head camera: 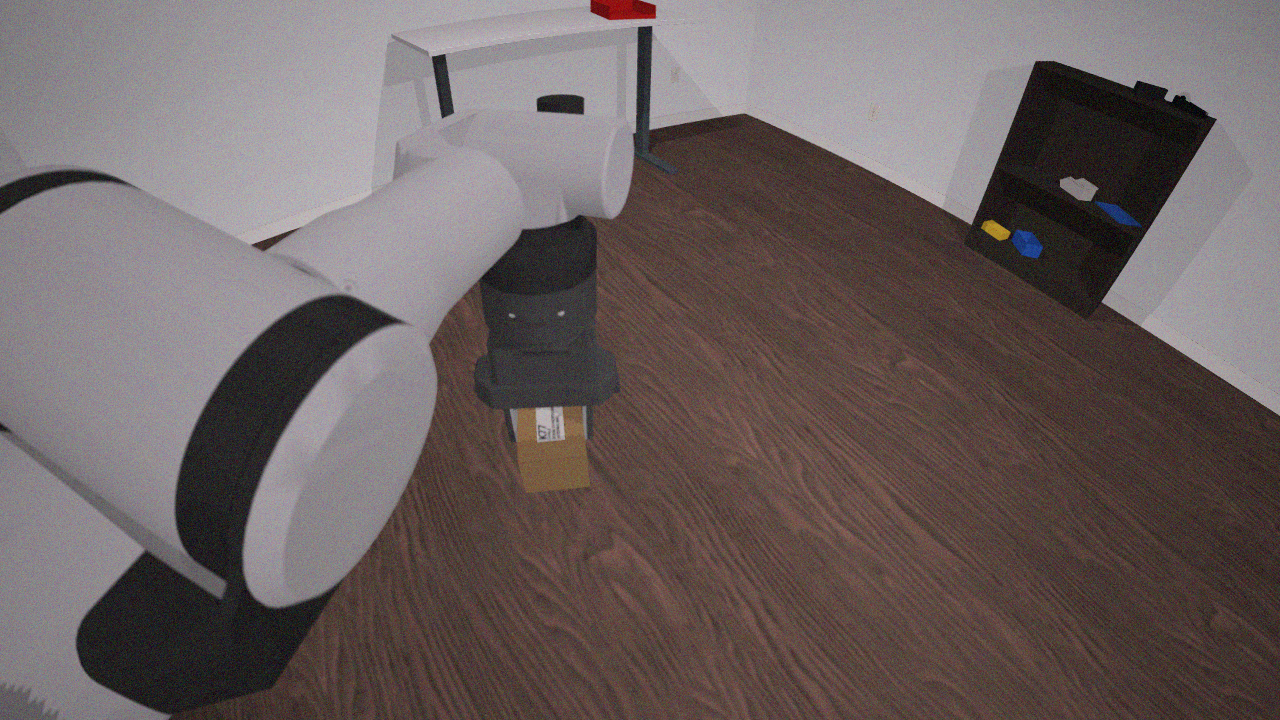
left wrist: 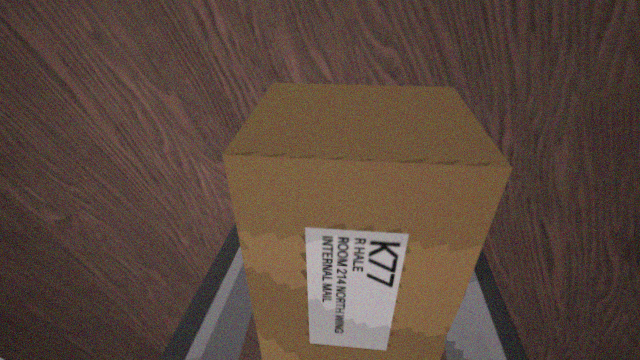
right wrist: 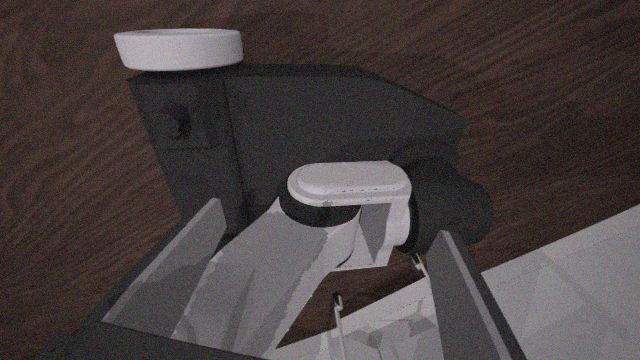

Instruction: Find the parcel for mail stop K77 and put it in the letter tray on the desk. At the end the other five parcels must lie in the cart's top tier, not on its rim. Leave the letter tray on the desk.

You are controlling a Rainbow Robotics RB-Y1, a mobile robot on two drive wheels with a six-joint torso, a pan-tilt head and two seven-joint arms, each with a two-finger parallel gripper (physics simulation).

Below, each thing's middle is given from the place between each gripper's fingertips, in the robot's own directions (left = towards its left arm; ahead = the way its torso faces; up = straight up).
Scene:
My right hand is 73 cm short of the parcel [head camera: 552,455], 28 cm to the right of it and 45 cm below it.
My left hand is right at the parcel.

